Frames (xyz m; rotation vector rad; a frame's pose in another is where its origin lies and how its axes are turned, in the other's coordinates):
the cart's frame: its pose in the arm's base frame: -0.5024 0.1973 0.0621 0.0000 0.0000 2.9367
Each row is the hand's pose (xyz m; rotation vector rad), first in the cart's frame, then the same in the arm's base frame.
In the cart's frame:
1: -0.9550 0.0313 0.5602 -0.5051 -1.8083 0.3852
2: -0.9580 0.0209 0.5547 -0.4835 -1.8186 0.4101
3: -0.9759 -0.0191 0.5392 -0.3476 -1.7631 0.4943
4: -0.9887 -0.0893 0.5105 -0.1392 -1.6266 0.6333
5: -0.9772 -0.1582 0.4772 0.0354 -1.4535 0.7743
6: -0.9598 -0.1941 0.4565 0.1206 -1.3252 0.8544
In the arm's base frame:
1: 0.4263 -0.0277 0.6223 -2.1987 0.8650 -1.7354
2: 0.4313 -0.0181 0.6168 -2.1973 0.8328 -1.7167
3: 0.4570 0.0174 0.6013 -2.1253 0.6507 -1.7660
4: 0.4838 0.0836 0.5726 -1.9548 0.3715 -1.8500
5: 0.4865 0.1534 0.5393 -1.7365 0.1359 -1.9133
6: 0.4768 0.1921 0.5186 -1.5797 0.0185 -1.9517

